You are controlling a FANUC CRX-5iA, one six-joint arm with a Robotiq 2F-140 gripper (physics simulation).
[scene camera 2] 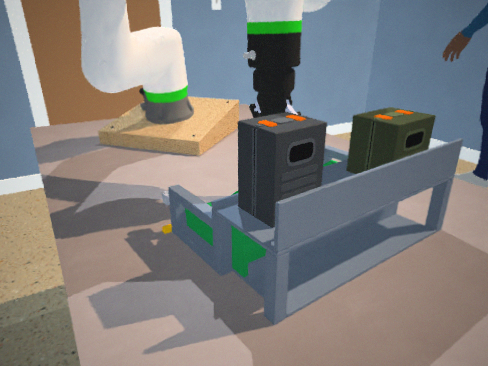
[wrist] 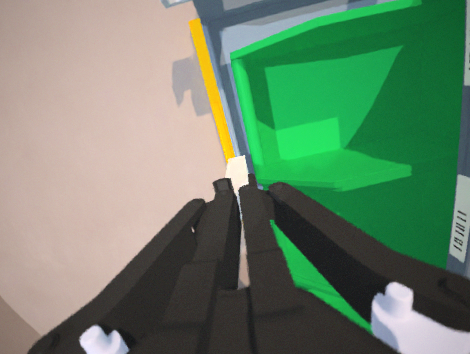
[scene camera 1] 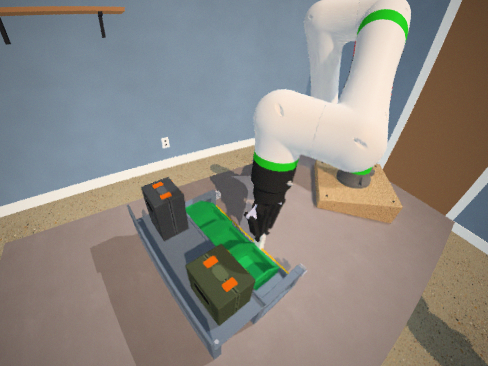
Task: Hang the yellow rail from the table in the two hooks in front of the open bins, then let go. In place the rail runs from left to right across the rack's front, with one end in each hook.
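Pixels of known places: gripper, fingertip midpoint: [wrist: 239,170] [scene camera 1: 258,246]; arm's base at its link origin: [scene camera 2: 170,114] [scene camera 1: 353,178].
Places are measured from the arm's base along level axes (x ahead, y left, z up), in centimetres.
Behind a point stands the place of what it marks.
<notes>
The yellow rail [scene camera 1: 277,262] @[x 53.3, y 5.5, z -5.4 cm] [scene camera 2: 167,229] @[x 55.8, y -25.4, z -5.8 cm] [wrist: 212,92] @[x 53.7, y 5.6, z -5.5 cm] runs along the rack's front, close before the open green bins [scene camera 1: 207,217] [wrist: 425,125]. In scene camera 2 its near end shows low at the rack's front corner, below a pale piece [scene camera 2: 166,197] @[x 55.7, y -25.1, z 0.2 cm]. Whether either end sits in a hook cannot be told. My gripper [scene camera 1: 260,236] [wrist: 239,170] @[x 54.7, y -1.7, z -4.4 cm] is shut and points down at the rail's middle stretch. A white piece [scene camera 1: 262,243] [wrist: 237,170] shows right at its fingertips, over the rail; whether they touch is unclear. In scene camera 2 the fingertips are hidden behind the dark case.
A dark grey case [scene camera 1: 166,212] @[x 75.5, y -12.3, z 12.8 cm] [scene camera 2: 282,170] @[x 78.2, y -19.3, z 11.1 cm] and an olive case [scene camera 1: 220,285] @[x 74.9, y 8.5, z 13.2 cm] [scene camera 2: 392,140] @[x 77.4, y 1.8, z 10.9 cm] stand on the grey rack [scene camera 1: 280,294] @[x 59.7, y 12.8, z -4.8 cm] [scene camera 2: 370,182] @[x 81.9, y -7.9, z 8.2 cm] behind the bins. The rack's side panels rise at both ends. The arm's wooden base [scene camera 1: 355,200] @[x 13.3, y 7.8, z -0.3 cm] [scene camera 2: 170,132] @[x 12.5, y -5.6, z -1.9 cm] stands beyond the rail.
</notes>
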